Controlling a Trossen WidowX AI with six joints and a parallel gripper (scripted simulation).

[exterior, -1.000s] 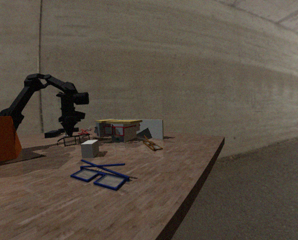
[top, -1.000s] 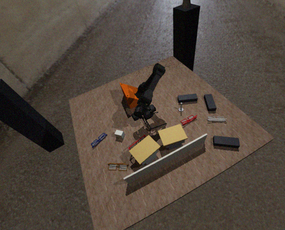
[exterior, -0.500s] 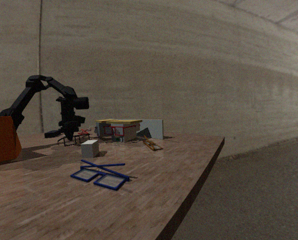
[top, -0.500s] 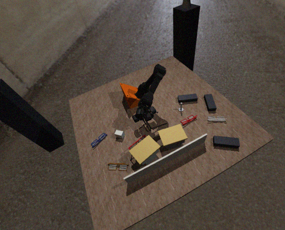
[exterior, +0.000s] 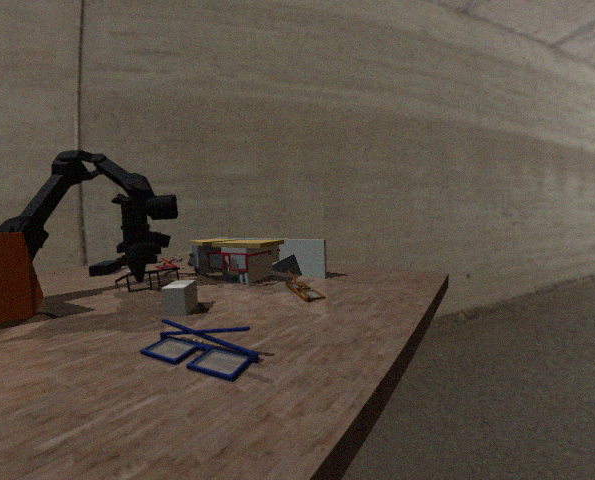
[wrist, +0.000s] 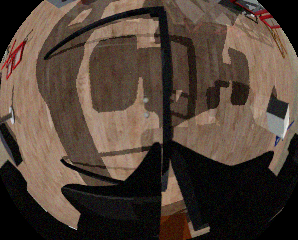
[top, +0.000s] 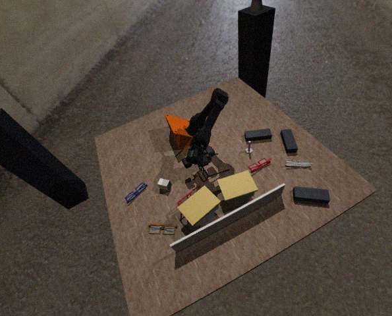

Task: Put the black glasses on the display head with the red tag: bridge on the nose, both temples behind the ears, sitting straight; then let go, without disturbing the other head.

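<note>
The stand is 300 mm to the left of my gripper tip and 70 mm ahead of it. Also, from my gripper tip: white cube: 240 mm to the right, 10 mm behind; white panel: 370 mm ahead, 50 mm to the right, 30 mm above.
</note>
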